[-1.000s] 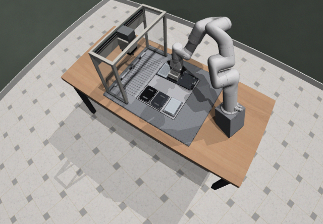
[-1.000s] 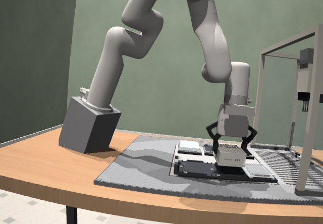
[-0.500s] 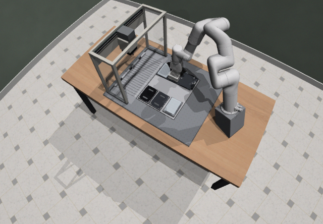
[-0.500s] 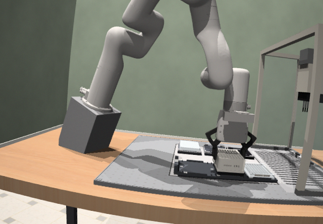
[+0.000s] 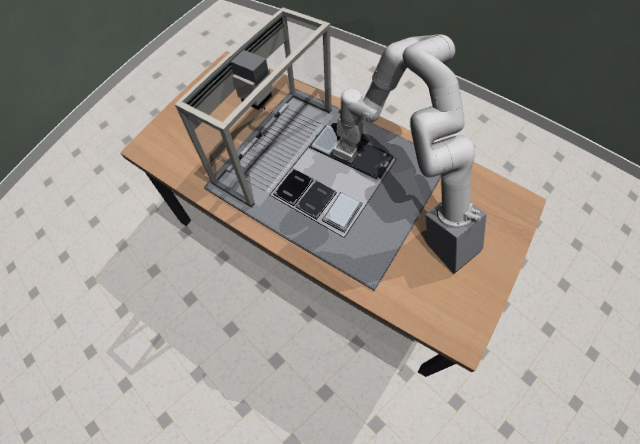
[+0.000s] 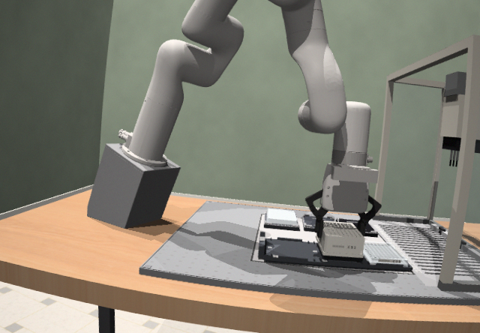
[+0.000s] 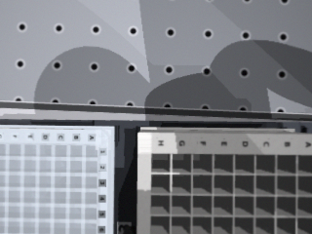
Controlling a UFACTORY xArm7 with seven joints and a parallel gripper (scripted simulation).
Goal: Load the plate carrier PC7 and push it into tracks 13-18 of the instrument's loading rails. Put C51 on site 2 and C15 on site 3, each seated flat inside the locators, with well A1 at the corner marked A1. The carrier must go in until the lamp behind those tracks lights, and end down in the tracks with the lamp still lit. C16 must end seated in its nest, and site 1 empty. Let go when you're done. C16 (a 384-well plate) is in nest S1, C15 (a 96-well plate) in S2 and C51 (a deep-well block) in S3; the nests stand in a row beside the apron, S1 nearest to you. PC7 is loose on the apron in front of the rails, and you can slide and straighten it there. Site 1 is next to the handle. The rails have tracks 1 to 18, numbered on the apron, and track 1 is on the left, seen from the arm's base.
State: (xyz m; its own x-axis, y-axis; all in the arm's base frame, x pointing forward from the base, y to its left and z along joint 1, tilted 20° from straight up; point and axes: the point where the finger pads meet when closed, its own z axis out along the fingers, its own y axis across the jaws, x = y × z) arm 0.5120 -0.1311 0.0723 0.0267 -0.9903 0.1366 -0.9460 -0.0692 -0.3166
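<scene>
My gripper is now 10 mm past the dark plate carrier PC7 and 40 mm above it. Round my hand: nest S2 (10 mm behind, 270 mm to the left, 50 mm below); deep-well block C51 (10 mm below); 96-well plate C15 (100 mm ahead, 40 mm below).
</scene>
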